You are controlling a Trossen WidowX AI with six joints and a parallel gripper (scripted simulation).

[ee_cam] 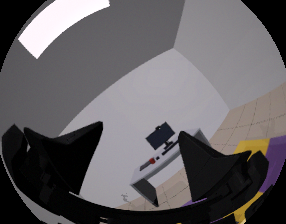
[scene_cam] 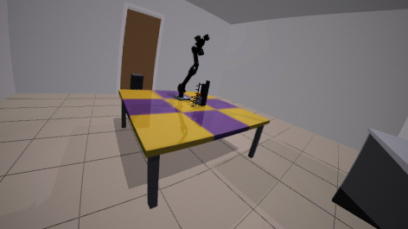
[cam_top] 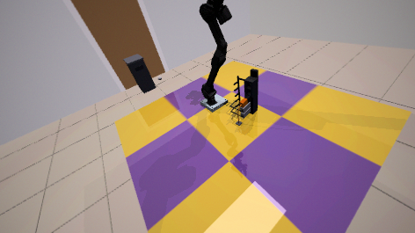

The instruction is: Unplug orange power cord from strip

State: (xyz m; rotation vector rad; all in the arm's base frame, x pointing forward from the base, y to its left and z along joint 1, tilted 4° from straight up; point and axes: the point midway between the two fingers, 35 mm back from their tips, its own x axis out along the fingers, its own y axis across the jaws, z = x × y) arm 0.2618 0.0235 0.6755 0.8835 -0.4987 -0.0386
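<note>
Now: gripper tip 60 cm above the orange plug, 6 cm to the right of it and 1 cm past it.
</note>
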